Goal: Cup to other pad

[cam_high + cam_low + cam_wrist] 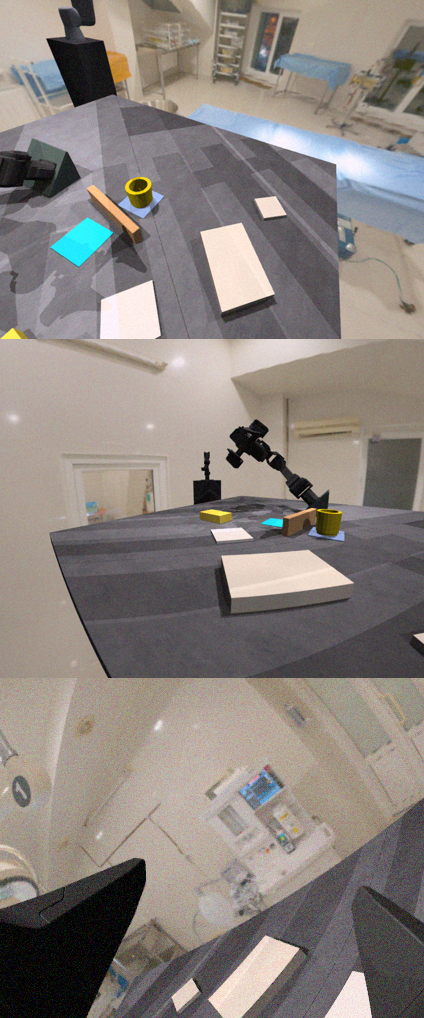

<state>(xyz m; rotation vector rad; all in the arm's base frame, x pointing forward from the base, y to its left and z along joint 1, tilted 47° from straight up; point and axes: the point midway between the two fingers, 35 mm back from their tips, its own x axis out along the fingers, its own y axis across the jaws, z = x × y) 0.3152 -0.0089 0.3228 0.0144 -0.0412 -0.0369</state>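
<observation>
My gripper tip is now 29 cm to the right of the yellow cup, 26 cm above it and 5 cm past it. Also, from my gripper tip: wooden block (28 cm below, 21 cm to the left, 7 cm behind); yellow block (28 cm below, 10 cm to the right, 3 cm behind); light blue pad (30 cm below, 29 cm to the left, 4 cm behind).
</observation>
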